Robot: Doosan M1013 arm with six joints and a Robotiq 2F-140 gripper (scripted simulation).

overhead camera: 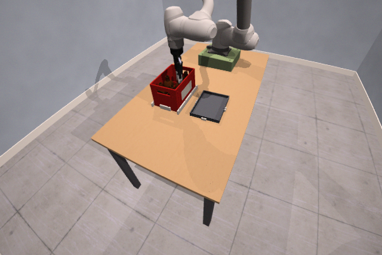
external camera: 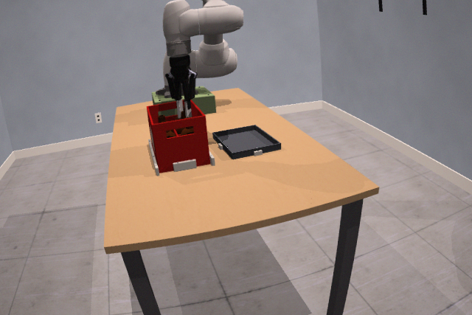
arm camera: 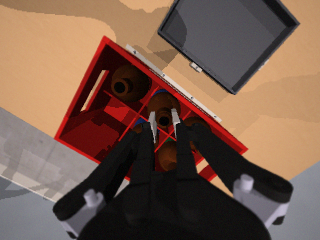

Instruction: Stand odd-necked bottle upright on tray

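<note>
Right now my hand is 90 mm above the red crate and 40 mm to the left of it. Also, from my hand: dark grey tray: 220 mm to the left, 160 mm below, 10 mm ahead; then glass bottle: 90 mm to the right, 90 mm below, 90 mm ahead.
</note>
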